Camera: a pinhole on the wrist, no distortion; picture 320 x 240 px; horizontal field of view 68.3 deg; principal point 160.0 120.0 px. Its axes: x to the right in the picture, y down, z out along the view. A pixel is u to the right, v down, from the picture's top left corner.
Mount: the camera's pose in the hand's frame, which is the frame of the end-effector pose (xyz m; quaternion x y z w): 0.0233 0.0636 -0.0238 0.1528 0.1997 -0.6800 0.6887
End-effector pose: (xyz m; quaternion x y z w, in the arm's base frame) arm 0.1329 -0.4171 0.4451 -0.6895 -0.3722 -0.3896 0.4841
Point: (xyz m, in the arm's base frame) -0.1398 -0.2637 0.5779
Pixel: outside the picture
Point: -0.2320 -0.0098 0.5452
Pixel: 294 91
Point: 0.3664 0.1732 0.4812
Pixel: 41 182
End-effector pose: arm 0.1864 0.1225 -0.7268 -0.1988 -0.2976 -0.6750 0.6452
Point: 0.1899 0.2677 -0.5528
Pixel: 68 84
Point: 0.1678 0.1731 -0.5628
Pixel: 114 163
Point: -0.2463 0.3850 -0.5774
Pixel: 265 67
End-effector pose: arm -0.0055 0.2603 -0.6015 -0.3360 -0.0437 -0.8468 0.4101
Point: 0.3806 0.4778 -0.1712
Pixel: 35 71
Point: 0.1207 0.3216 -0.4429
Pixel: 82 79
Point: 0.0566 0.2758 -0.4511
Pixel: 116 142
